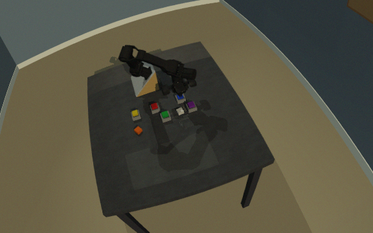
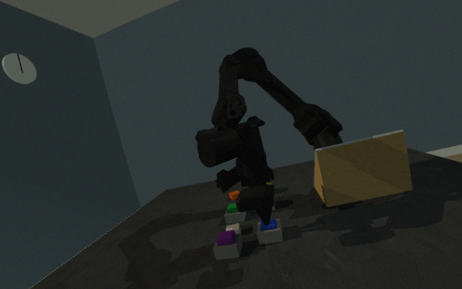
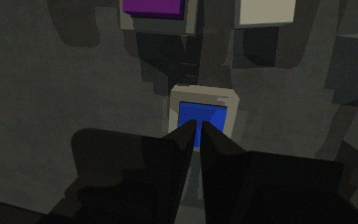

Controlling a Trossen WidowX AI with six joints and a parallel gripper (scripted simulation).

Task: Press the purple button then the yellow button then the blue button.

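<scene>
The blue button is 10 mm below my gripper tip. Also, from my gripper tip: green button 90 mm ahead, 110 mm to the right; then white block 90 mm ahead, 30 mm to the right, 20 mm below; then purple button 80 mm ahead, 30 mm to the left.
</scene>
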